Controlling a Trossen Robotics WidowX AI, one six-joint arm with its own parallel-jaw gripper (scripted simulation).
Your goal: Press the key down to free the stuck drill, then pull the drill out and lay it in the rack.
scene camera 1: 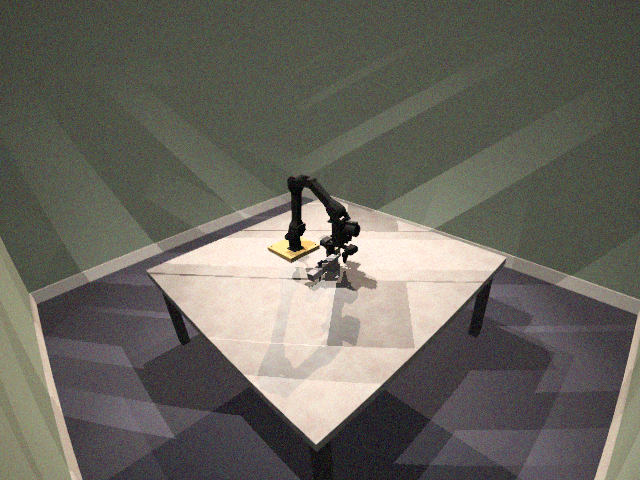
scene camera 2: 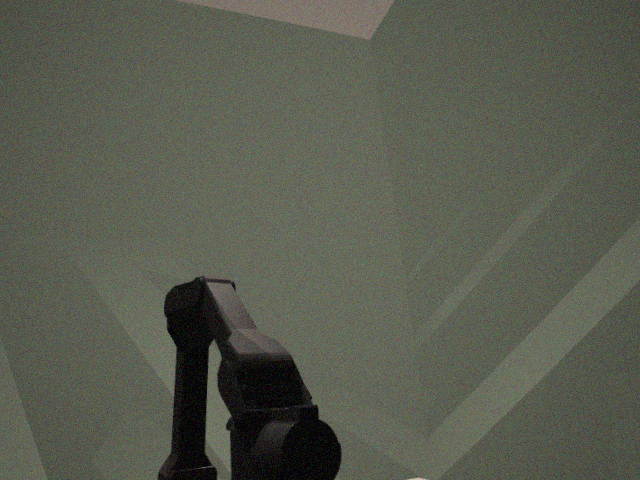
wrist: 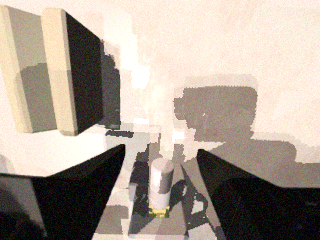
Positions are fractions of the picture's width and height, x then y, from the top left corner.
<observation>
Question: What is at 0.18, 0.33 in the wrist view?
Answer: A rack.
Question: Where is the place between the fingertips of my gripper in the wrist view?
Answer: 0.50, 0.63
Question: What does my gripper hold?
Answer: Nothing.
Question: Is my gripper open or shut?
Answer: Open.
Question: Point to a pale cylinder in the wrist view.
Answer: At 0.51, 0.71
</observation>
